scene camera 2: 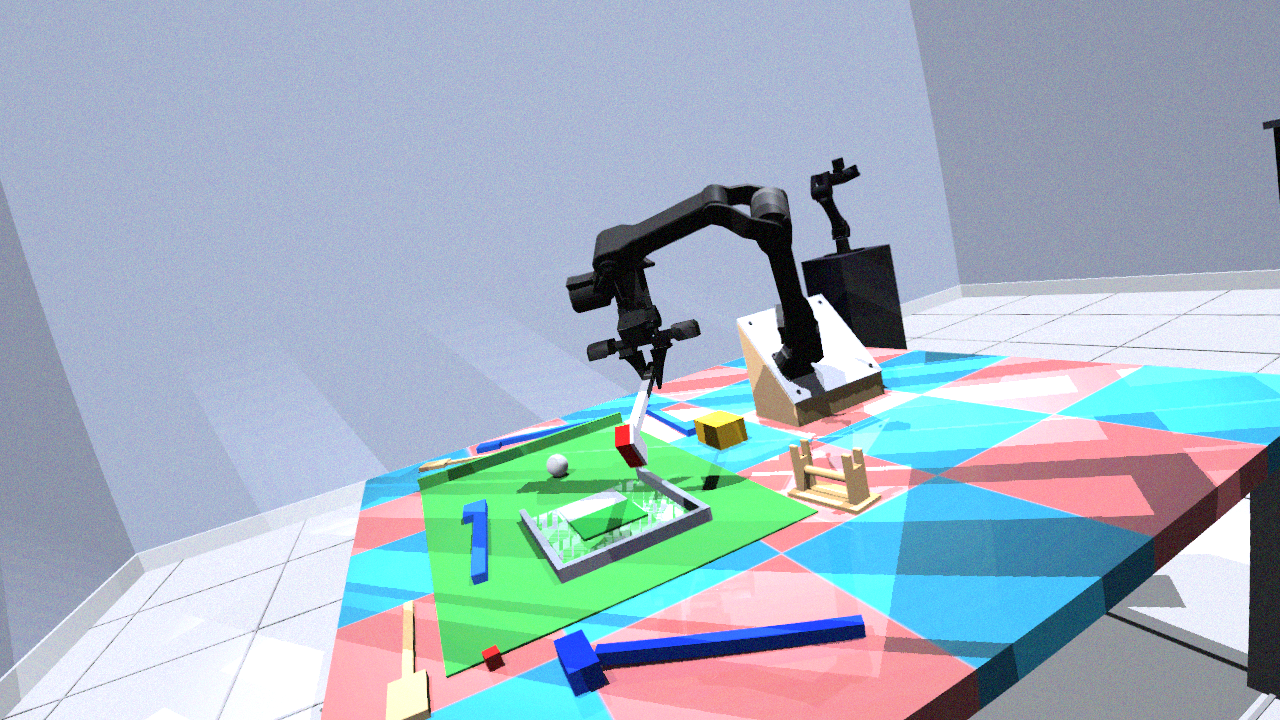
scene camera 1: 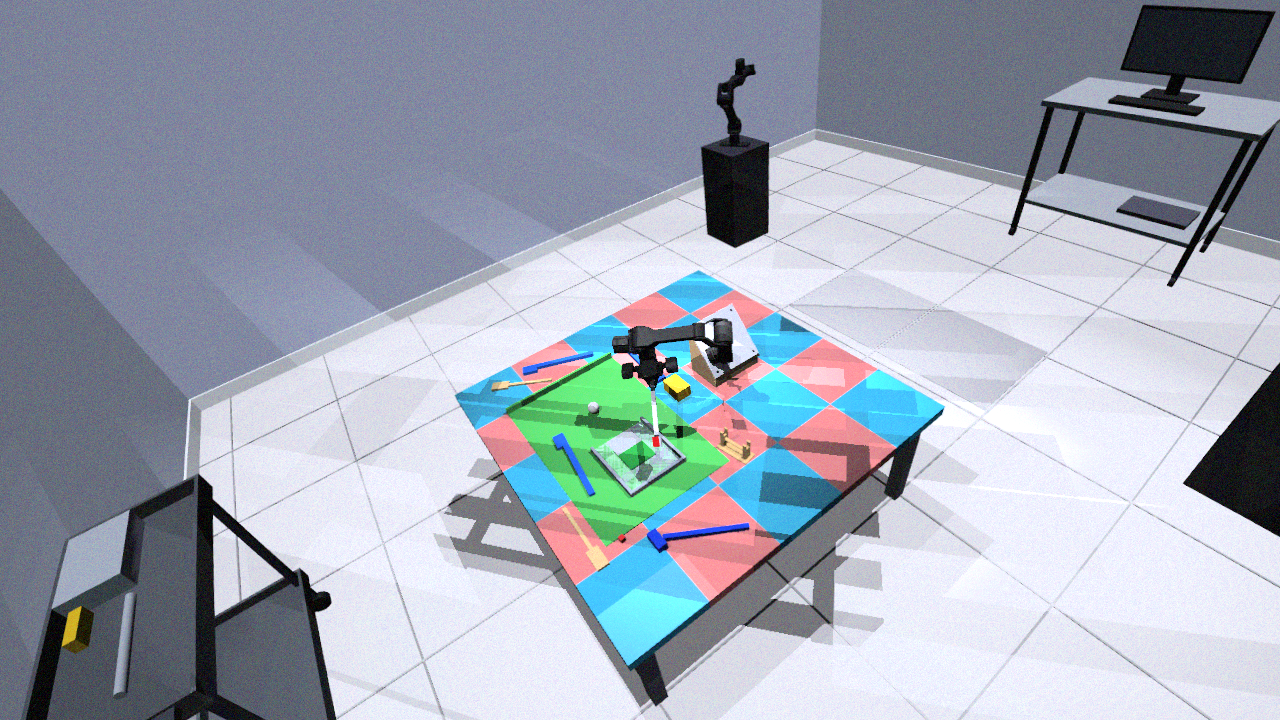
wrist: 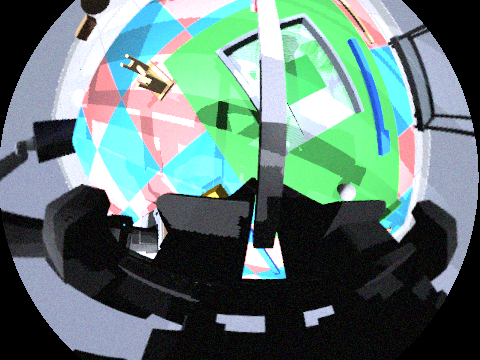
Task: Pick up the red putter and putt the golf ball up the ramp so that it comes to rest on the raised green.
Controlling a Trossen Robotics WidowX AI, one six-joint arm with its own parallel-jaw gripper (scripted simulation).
Observation:
The pictures show: my gripper, a blue putter, a yellow block and a wooden rack.
My gripper is seen too in scene camera 1 and in the wrist view.

